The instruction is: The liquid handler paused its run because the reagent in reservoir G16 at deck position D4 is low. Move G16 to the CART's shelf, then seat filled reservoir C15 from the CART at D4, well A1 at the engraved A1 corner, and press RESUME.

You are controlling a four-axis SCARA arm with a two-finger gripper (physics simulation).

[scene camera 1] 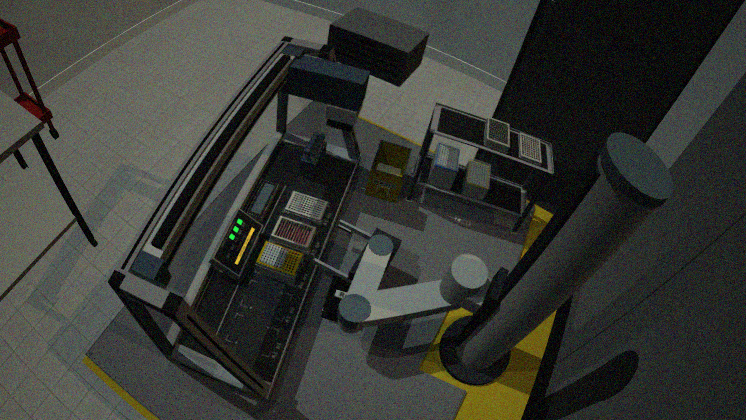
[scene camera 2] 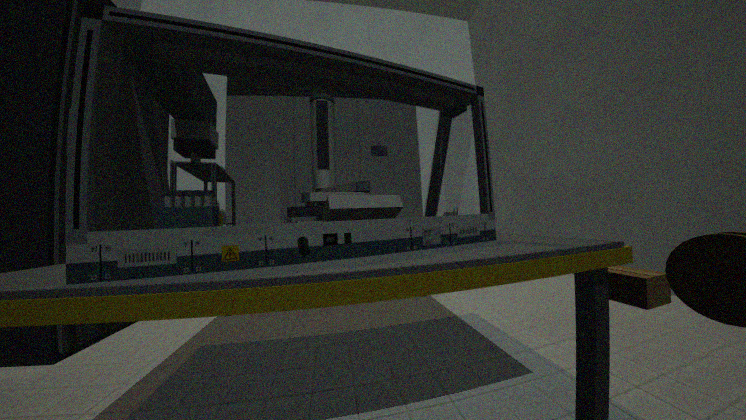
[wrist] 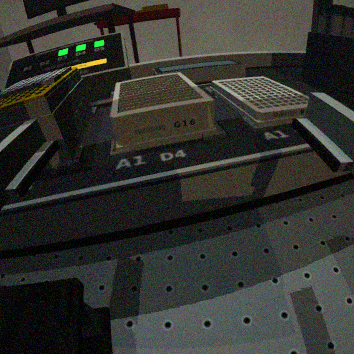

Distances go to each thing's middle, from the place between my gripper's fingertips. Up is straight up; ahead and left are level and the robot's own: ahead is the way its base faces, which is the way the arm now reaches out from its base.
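Scene:
My hand: 3 cm above the reservoir (scene camera 1: 293,234), 2 cm to the right, 11 cm short of it.

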